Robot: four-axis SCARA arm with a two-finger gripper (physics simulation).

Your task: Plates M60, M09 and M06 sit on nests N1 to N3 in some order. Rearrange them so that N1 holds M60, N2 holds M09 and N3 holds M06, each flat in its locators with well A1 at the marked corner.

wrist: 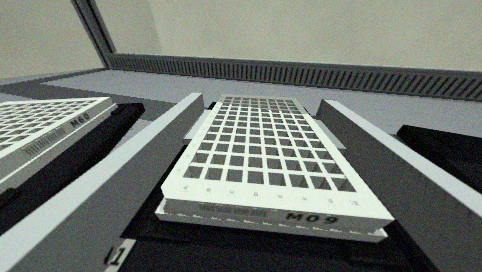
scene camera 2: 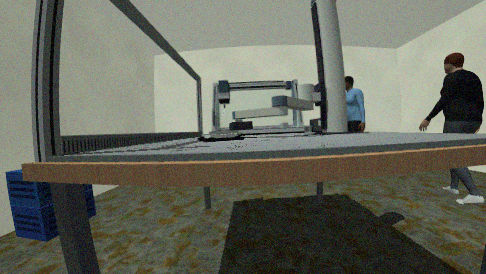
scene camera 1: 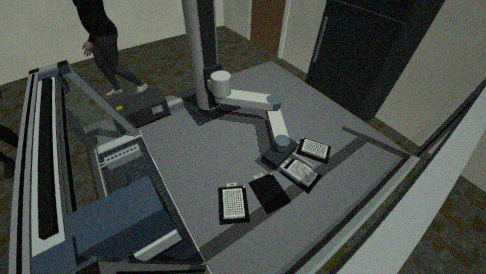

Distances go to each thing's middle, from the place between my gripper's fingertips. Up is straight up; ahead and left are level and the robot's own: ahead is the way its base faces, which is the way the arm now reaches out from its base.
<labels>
My gripper is now 20 mm past the plate M09 (wrist: 262,163) and 10 mm above it.
</labels>
